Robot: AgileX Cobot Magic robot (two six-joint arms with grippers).
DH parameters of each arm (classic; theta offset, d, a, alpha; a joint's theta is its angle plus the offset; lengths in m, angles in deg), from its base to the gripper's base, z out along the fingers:
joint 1: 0 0.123 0 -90
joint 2: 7.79 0 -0.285 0
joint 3: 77.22 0 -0.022 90
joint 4: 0 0.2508 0 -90
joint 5: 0 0 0.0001 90
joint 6: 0 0.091 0 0
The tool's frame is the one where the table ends.
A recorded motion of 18 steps. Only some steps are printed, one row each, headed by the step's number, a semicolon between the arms.
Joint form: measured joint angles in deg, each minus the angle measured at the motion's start. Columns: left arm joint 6, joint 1, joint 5, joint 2, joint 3, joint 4; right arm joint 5, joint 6, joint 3, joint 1, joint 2, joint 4.
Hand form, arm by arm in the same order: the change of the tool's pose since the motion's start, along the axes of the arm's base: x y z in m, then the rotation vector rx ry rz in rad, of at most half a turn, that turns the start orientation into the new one. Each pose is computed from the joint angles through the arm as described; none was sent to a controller.
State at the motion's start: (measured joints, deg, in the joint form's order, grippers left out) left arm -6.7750 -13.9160 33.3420 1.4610 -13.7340 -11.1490; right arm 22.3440 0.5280 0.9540 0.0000 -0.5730 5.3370
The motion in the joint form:
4: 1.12 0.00 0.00 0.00 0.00 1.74; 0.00 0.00 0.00 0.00 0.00 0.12
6: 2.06 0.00 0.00 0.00 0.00 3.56; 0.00 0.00 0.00 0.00 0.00 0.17
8: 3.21 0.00 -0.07 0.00 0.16 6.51; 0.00 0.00 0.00 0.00 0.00 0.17
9: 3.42 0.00 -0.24 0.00 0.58 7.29; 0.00 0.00 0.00 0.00 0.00 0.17
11: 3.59 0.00 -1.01 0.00 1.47 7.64; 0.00 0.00 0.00 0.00 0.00 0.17
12: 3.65 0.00 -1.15 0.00 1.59 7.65; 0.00 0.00 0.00 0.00 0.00 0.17
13: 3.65 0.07 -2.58 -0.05 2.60 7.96; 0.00 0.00 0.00 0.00 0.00 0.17
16: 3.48 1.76 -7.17 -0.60 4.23 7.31; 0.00 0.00 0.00 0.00 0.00 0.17
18: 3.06 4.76 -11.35 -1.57 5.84 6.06; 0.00 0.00 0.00 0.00 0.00 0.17
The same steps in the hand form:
4: 0.0004 0.0014 -0.0003 0.0459 -0.0133 0.0038; 0.0000 0.0001 0.0000 0.0021 0.0000 0.0002
6: 0.0009 0.0029 -0.0005 0.0903 -0.0257 0.0087; 0.0000 0.0001 0.0000 0.0030 0.0000 0.0002
8: 0.0018 0.0054 -0.0015 0.1568 -0.0416 0.0184; 0.0000 0.0001 0.0000 0.0030 0.0000 0.0002
9: 0.0025 0.0059 -0.0037 0.1739 -0.0414 0.0212; 0.0000 0.0001 0.0000 0.0030 0.0000 0.0002
11: 0.0040 0.0059 -0.0075 0.1826 -0.0414 0.0227; 0.0000 0.0001 0.0000 0.0030 0.0000 0.0002
12: 0.0042 0.0059 -0.0080 0.1836 -0.0421 0.0226; 0.0000 0.0001 0.0000 0.0030 0.0000 0.0002
13: 0.0058 0.0059 -0.0115 0.1864 -0.0508 0.0275; 0.0000 0.0001 0.0000 0.0030 0.0000 0.0002
16: 0.0086 0.0065 -0.0133 0.1580 -0.1033 0.0655; 0.0000 0.0001 0.0000 0.0030 0.0000 0.0002
18: 0.0104 0.0083 -0.0151 0.1185 -0.1522 0.1259; 0.0000 0.0001 0.0000 0.0030 0.0000 0.0002

